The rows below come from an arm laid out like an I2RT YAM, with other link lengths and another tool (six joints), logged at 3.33 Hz.
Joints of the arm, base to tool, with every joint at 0 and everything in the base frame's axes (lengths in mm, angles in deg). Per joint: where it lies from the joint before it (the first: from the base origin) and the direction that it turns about. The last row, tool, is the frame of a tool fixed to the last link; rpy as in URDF.
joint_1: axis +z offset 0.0 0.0 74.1
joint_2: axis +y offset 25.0 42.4 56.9
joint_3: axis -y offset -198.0 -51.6 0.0
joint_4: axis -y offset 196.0 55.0 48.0
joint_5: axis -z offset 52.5 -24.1 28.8
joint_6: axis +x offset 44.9 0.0 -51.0
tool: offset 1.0 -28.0 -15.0 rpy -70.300 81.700 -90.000
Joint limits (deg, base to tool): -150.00..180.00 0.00..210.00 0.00..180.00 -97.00..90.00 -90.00..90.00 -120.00..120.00
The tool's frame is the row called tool.
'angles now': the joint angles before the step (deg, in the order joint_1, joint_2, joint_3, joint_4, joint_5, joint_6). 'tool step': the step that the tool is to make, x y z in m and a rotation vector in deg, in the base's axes. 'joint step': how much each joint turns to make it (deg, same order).
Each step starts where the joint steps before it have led.
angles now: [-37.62 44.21 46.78 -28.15 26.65 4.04]
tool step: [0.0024 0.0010 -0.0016 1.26 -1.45 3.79]
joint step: [-0.01 -0.70 -0.34 -0.01 -4.24 0.08]
